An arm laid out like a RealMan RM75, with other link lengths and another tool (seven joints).
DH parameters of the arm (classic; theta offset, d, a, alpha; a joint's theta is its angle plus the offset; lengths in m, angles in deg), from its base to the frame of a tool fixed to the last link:
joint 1: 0 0.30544 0 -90
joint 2: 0 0 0 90
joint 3: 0 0.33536 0 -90
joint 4: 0 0 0 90
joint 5: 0 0.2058 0 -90
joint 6: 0 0 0 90
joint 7: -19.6 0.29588 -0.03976 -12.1
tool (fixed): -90 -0.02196 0 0
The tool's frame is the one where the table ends.
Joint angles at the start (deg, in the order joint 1, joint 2, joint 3, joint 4, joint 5, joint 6, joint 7):
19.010, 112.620, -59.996, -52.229, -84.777, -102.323, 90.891
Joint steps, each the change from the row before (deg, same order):
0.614, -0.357, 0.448, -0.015, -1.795, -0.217, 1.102
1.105, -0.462, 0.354, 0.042, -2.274, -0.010, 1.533
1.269, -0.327, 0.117, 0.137, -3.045, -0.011, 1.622
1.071, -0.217, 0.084, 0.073, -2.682, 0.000, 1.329
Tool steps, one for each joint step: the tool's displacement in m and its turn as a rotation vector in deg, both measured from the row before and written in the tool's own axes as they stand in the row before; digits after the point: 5 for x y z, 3 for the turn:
0.00174, 0.00436, -0.00029, -1.475, -0.641, 1.117
0.00420, 0.00495, 0.00103, -1.985, -0.862, 1.418
0.00335, 0.00811, 0.00362, -2.594, -1.295, 1.838
0.00292, 0.00705, 0.00327, -2.310, -1.036, 1.519

